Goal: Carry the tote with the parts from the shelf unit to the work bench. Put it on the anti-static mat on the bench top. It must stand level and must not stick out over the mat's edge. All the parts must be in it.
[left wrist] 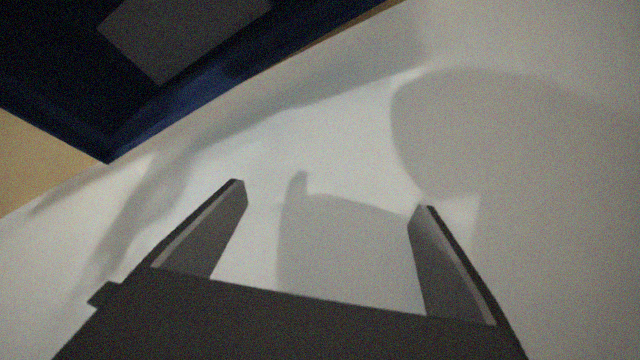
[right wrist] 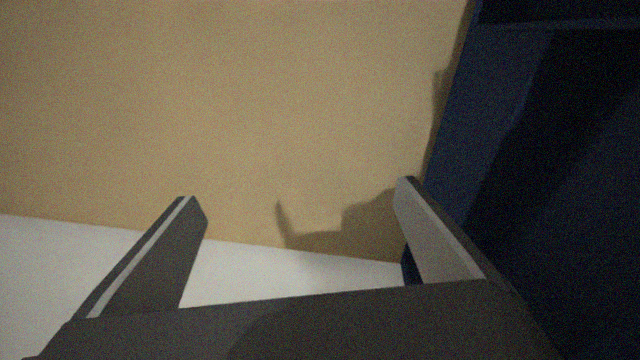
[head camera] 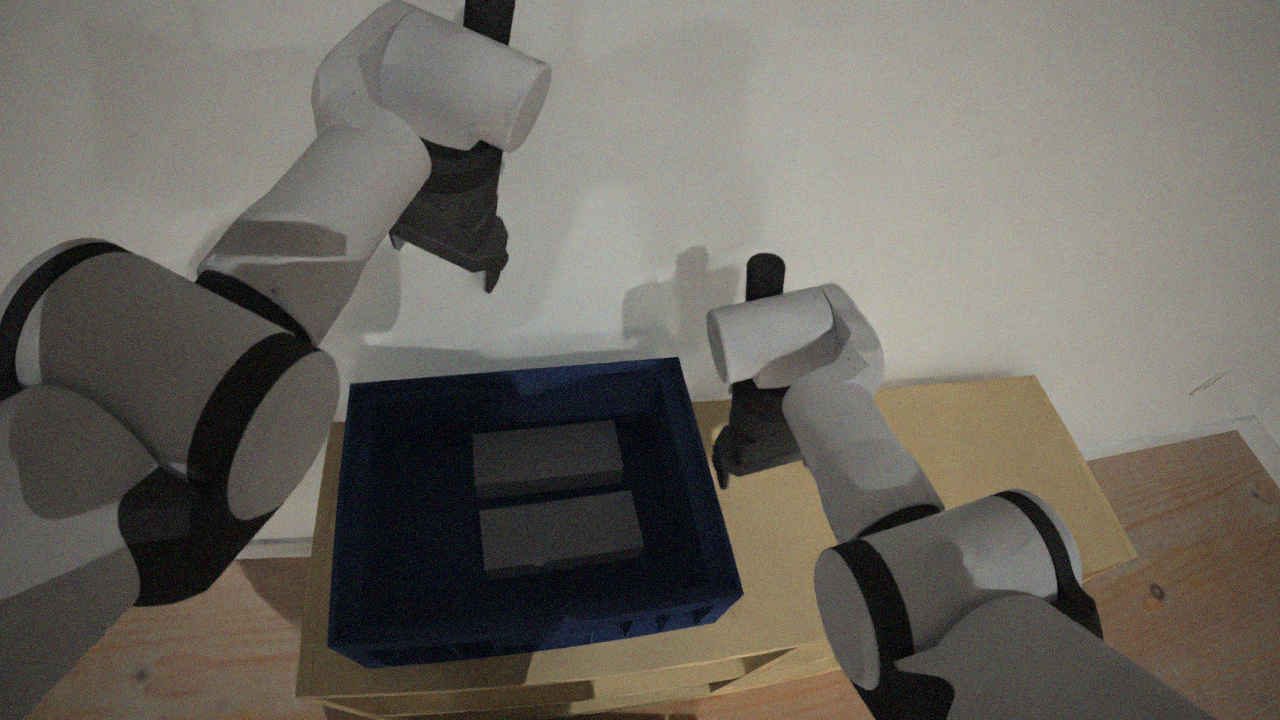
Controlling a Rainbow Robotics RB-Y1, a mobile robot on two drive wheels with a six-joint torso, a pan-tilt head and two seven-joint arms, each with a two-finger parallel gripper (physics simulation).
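Frame: origin at the robot's base, x back, y right, z up, level; metres.
Where they show: left gripper, fingertip midpoint: [left wrist: 327,203] [head camera: 445,263]; right gripper, fingertip midpoint: [right wrist: 299,199] [head camera: 764,471].
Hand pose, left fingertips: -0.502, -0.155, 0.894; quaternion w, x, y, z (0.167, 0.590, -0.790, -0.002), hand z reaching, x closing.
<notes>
Each offset is from my left fingertips to the centre of the thing, as dx, dy, dz. "spot": to the spot under its first point. Level surfaces: height alone.
The blue tote {+0.178, +0.103, -0.210} [head camera: 572,394] [left wrist: 200,95] [right wrist: 480,100] stands on the tan shelf unit [head camera: 966,447] [left wrist: 30,160] [right wrist: 225,100]. Two grey block-shaped parts {spot: +0.096, +0.116, -0.226} [head camera: 547,456] {spot: +0.196, +0.143, -0.225} [head camera: 562,532] lie in it; one part {spot: +0.076, +0.129, -0.226} [left wrist: 180,35] shows in the left wrist view. My left gripper [head camera: 443,265] [left wrist: 327,203] is open and empty, apart from the tote, above its far left side in the head view. My right gripper [head camera: 765,474] [right wrist: 299,199] is open and empty beside the tote's right side; one finger overlaps the tote's edge in the right wrist view, and contact cannot be told. The bench and mat do not show.
A pale wall [head camera: 984,179] [left wrist: 550,275] [right wrist: 50,275] rises behind the shelf unit. The shelf unit's top extends to the right of the tote. Wooden floor {dz -0.893} [head camera: 1190,537] shows at both sides of the unit. Both forearms reach in from the sides in the head view.
</notes>
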